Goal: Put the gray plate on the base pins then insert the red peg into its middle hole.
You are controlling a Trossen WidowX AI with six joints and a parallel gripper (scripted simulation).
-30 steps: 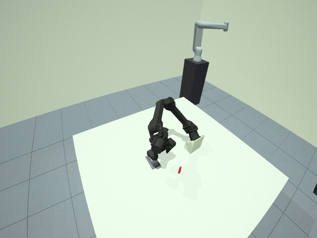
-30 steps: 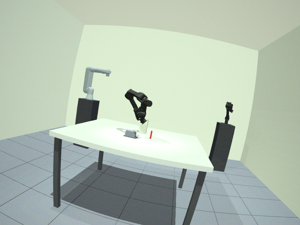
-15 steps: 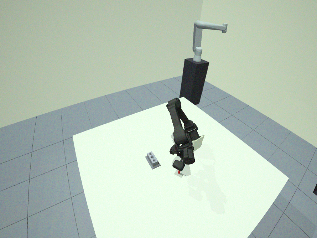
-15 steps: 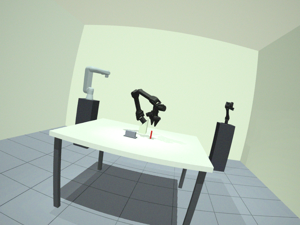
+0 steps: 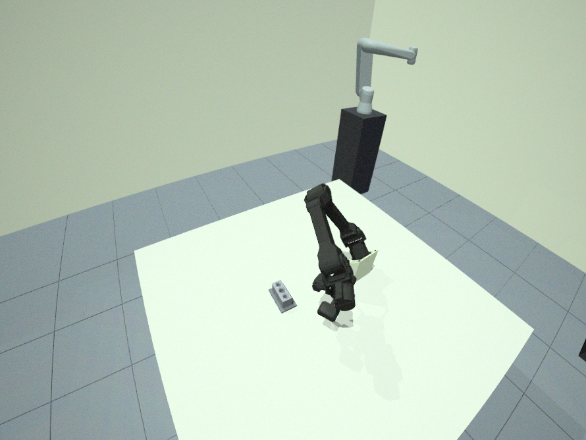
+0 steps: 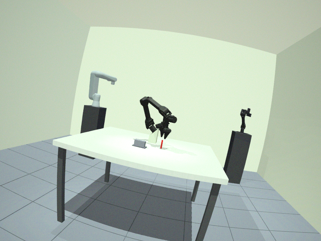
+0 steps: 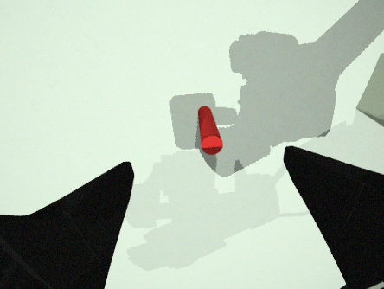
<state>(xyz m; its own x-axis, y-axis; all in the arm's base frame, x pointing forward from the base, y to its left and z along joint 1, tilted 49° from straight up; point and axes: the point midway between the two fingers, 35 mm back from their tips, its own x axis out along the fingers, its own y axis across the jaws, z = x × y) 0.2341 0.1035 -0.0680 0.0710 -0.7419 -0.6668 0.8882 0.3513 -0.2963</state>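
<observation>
Now: the red peg 6 cm below my gripper tip. From my gripper tip the other things lie so: gray plate 18 cm to the right, 11 cm ahead, 5 cm below.
</observation>
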